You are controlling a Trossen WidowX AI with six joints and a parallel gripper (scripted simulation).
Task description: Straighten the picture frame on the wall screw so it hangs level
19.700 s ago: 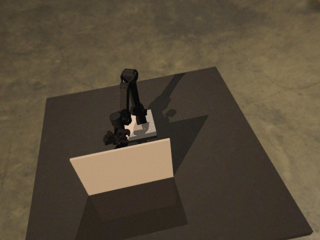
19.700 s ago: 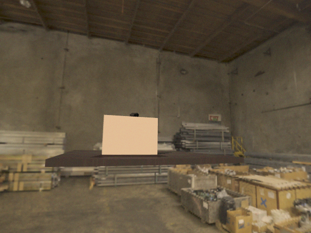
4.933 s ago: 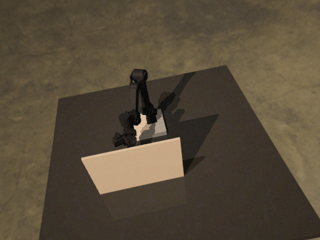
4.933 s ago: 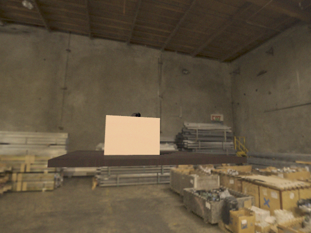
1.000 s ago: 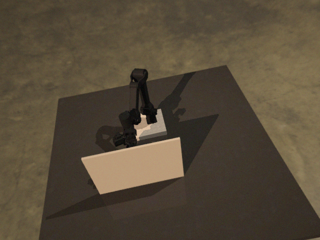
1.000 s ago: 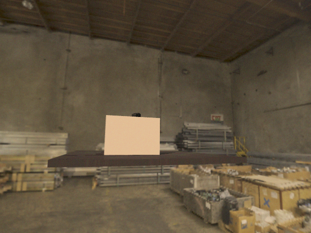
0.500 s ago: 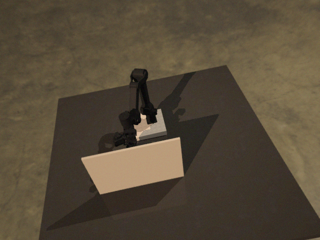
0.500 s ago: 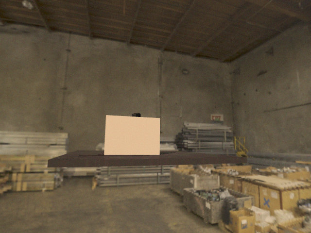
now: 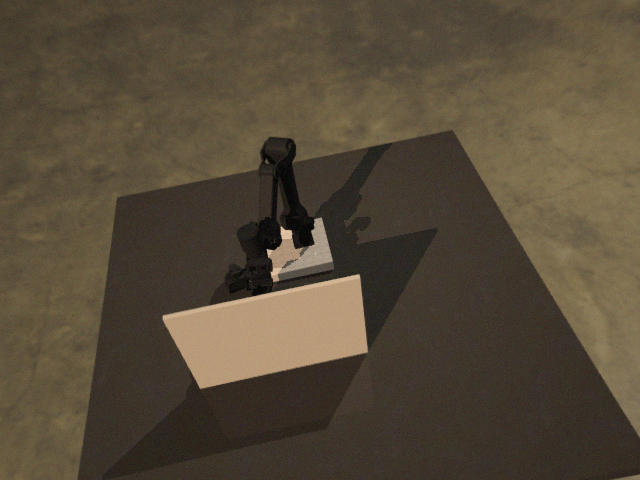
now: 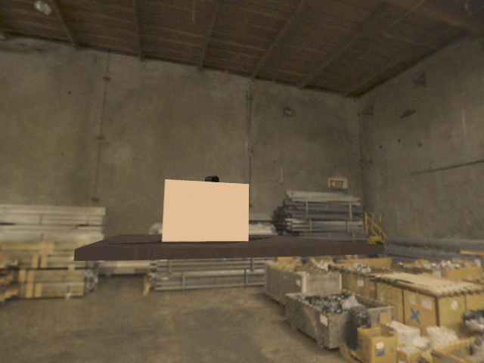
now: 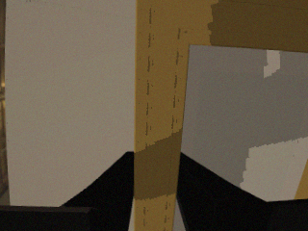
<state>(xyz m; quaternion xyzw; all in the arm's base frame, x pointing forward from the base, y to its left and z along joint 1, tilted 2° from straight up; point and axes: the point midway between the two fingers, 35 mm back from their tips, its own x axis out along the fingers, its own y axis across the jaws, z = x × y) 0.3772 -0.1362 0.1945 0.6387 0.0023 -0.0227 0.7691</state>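
Now: gripper tip 10 mm to the left of the yellow picture frame and 50 mm above it. The rest, counted from my gripper tip: wall panel 10 mm ahead, 10 mm to the left, 70 mm below.
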